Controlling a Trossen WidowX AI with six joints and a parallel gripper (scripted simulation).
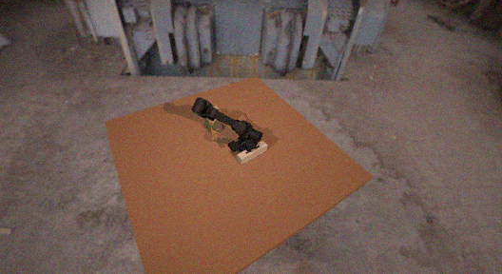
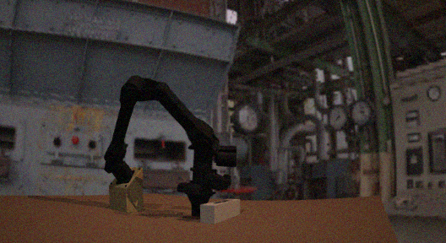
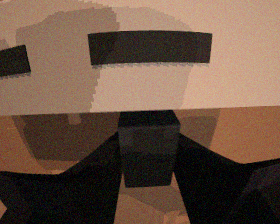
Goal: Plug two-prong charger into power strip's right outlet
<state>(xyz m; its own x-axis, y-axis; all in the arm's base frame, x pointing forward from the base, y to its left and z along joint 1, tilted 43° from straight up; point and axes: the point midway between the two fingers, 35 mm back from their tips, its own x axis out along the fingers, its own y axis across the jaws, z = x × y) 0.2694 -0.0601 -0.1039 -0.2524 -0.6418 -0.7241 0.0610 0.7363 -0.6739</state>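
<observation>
The dark charger lies 2 cm ahead of my gripper tip and 1 cm above it.
</observation>
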